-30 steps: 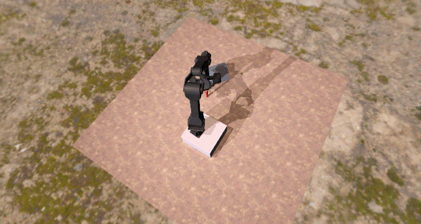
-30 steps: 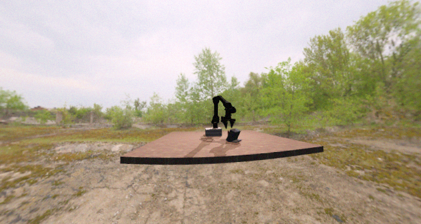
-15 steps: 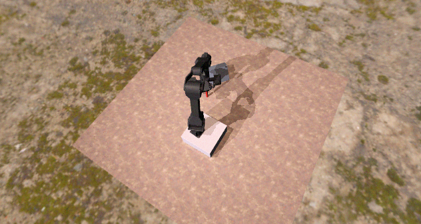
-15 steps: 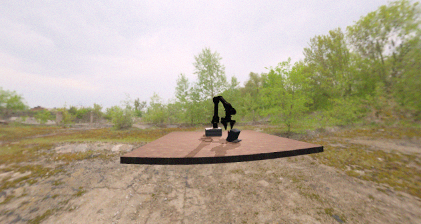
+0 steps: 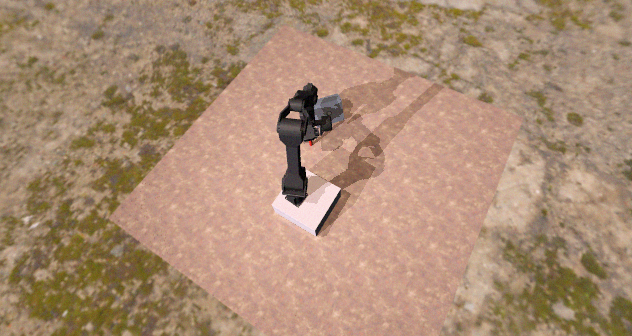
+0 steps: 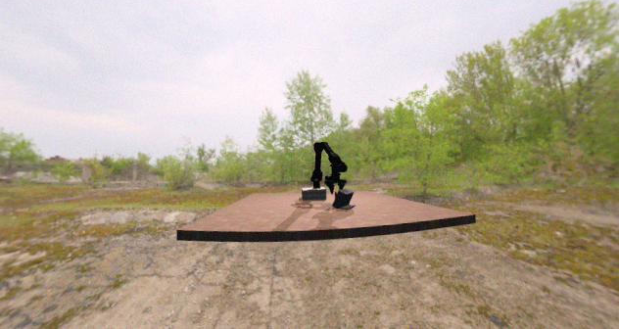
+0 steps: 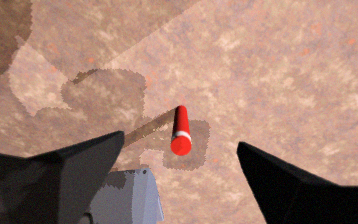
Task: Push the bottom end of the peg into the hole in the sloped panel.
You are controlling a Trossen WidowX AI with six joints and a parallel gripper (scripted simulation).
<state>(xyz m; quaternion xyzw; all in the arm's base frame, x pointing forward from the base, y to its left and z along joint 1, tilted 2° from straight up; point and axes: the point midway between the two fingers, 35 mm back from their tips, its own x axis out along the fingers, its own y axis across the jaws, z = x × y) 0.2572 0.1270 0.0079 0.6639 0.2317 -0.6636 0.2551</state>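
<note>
Now: the red round peg 10 mm below my gripper tip. The rest, counted from my gripper tip: grey sloped panel: 160 mm ahead, 20 mm to the left, 10 mm below.
</note>
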